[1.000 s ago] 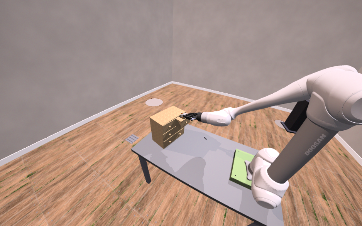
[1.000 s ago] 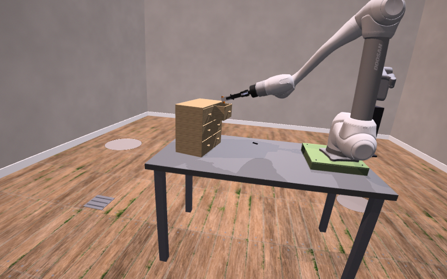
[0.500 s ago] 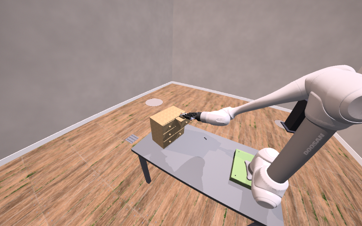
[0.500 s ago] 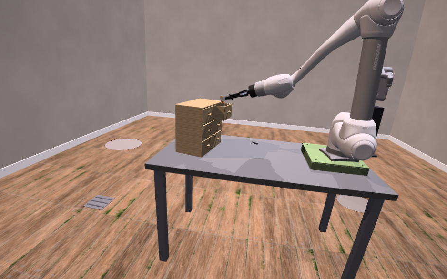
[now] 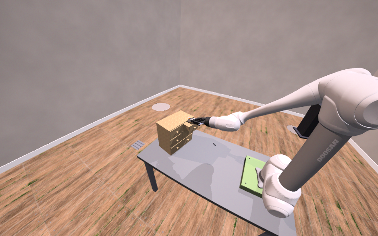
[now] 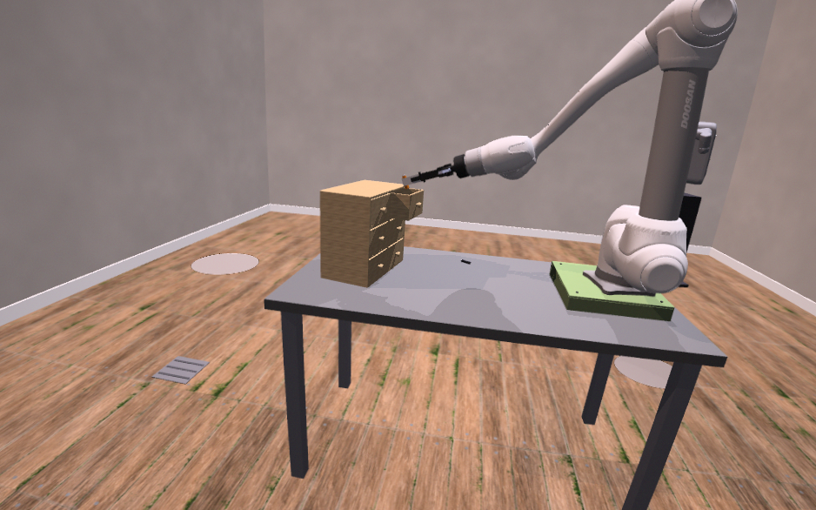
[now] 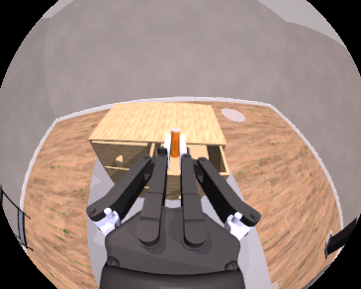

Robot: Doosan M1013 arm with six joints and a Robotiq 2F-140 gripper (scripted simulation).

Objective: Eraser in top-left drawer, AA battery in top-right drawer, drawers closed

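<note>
Right now the orange AA battery is 20 mm ahead of my hand, 10 mm to the right of it and 10 mm below it. Round my hand: small dark object (340 mm below, 240 mm behind, 130 mm to the right); eraser (180 mm ahead, 130 mm below, 10 mm to the left).
</note>
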